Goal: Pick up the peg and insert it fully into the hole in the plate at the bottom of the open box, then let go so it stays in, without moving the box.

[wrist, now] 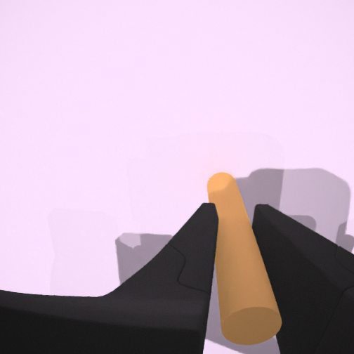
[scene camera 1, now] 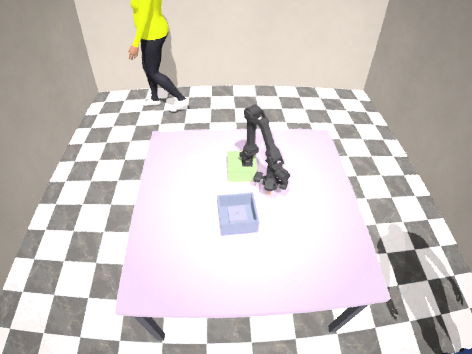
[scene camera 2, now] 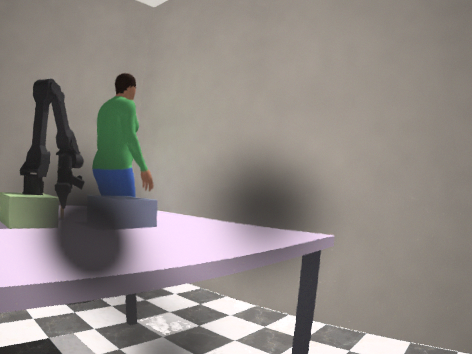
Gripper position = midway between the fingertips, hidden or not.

Observation:
In view: the gripper (wrist: 233, 215), a blue-grey box (scene camera 2: 116, 212) and an orange peg (wrist: 248, 310).
The blue-grey box shows as well in scene camera 1 (scene camera 1: 251, 225). The wrist view misses the blue-grey box: it is out of frame.

